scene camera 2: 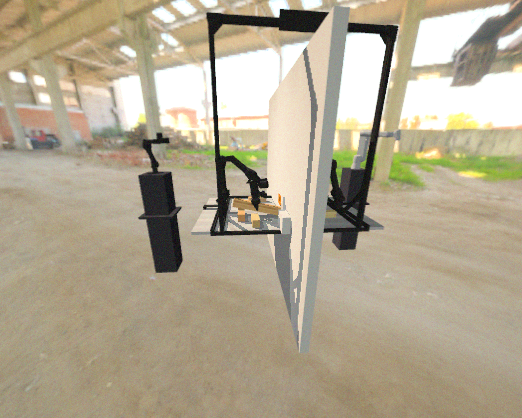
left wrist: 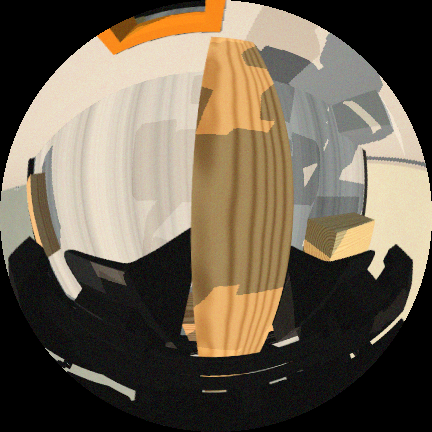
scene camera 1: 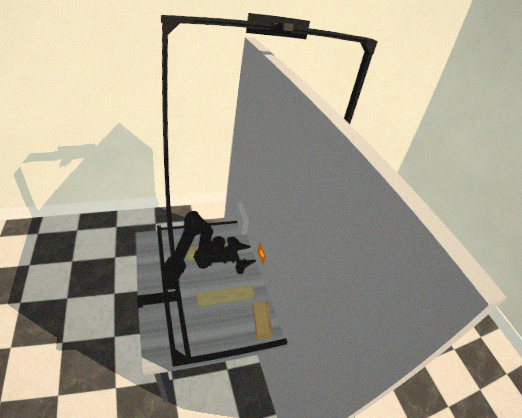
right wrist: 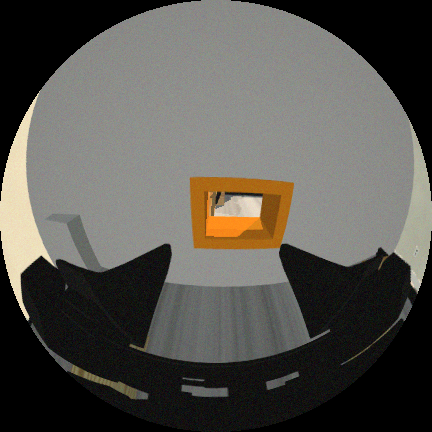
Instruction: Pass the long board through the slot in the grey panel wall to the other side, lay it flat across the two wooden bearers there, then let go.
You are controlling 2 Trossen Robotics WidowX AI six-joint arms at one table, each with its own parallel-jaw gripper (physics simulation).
The same spot on a grey panel wall: (right wrist: pixel 107 167) is (scene camera 1: pixel 255 225).
